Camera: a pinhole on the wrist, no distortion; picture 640 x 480 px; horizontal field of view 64.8 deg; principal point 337.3 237.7 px. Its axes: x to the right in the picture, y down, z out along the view. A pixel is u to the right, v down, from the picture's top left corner.
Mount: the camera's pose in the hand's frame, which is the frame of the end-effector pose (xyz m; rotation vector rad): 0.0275 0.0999 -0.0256 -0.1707 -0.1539 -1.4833
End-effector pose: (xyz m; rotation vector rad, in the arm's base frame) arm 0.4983 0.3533 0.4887 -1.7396 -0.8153 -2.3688
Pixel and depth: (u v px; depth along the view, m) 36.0 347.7 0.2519
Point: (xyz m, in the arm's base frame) 0.7499 0.1989 0.7019
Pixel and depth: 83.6 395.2 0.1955
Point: 0.6848 0.2335 0.6794
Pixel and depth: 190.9 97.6 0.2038
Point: 0.7230 0.2547 0.5630
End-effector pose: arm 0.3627 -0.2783 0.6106 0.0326 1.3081 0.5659
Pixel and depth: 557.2 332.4 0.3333
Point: 0.6670 -0.1130 0.6211
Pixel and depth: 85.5 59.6 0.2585
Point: 0.4353 -0.0146 0.8242
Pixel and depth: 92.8 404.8 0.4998
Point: 0.5935 0.3035 0.7201
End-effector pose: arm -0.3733 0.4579 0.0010 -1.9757 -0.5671 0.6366
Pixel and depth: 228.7 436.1 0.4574
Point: -0.4383 0.7049 -0.4747
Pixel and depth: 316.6 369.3 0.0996
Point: -0.3620 0.4808 -0.1513
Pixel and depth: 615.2 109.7 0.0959
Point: -0.4100 0.4849 -0.0924
